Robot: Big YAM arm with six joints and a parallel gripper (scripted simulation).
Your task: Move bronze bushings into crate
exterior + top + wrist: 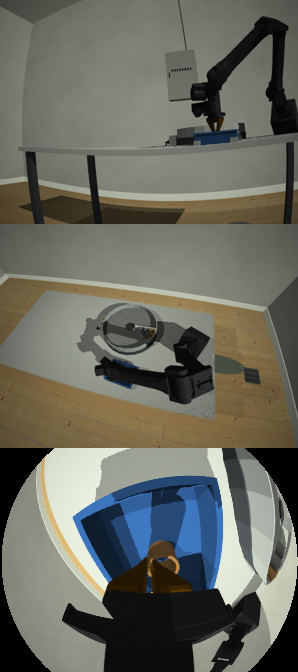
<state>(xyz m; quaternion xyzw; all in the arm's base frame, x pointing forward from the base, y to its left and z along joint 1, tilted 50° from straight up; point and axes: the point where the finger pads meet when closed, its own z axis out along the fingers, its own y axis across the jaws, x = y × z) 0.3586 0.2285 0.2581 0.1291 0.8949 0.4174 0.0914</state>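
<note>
Right now the blue crate is 20 mm to the right of my hand and 10 mm below it. From my hand the other things lie so: round grey turntable (120 mm ahead, 360 mm to the right, 10 mm above).
</note>
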